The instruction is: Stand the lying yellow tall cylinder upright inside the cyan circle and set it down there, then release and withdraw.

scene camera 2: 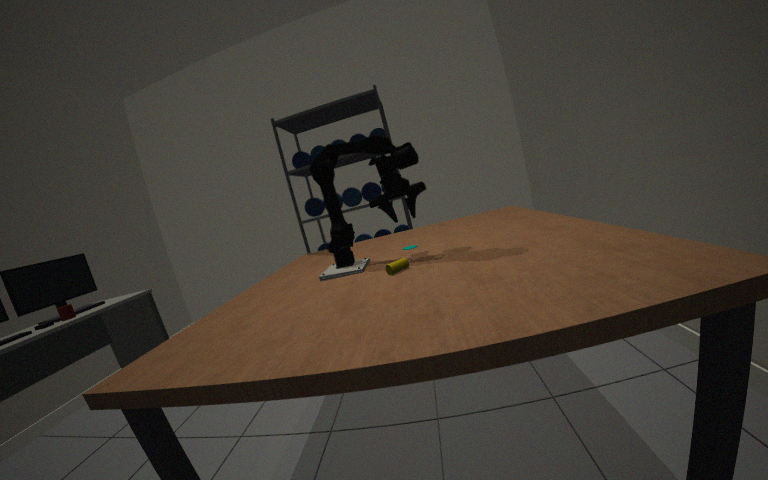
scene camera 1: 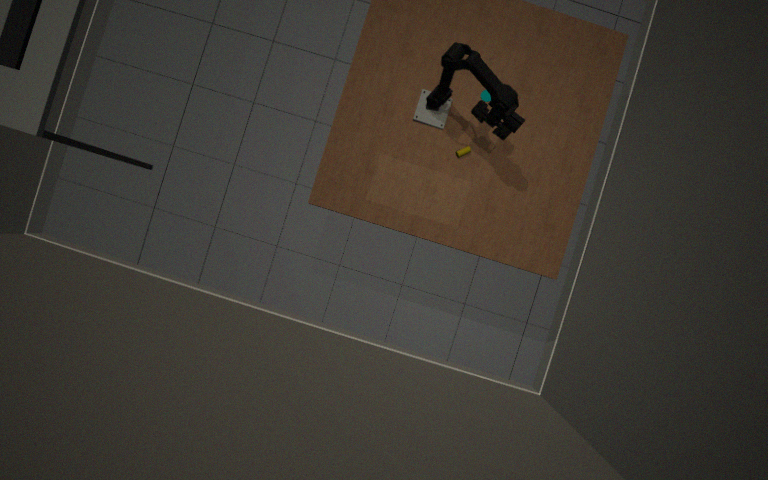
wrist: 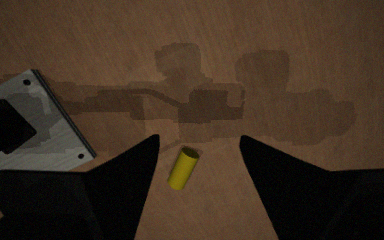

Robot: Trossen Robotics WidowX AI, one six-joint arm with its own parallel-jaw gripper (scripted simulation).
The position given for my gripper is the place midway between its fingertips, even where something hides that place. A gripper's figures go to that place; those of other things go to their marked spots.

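Scene:
Yellow tall cylinder (wrist: 187,159), 0.24 m from the lens. My gripper (wrist: 200,140), 0.11 m from the lens.

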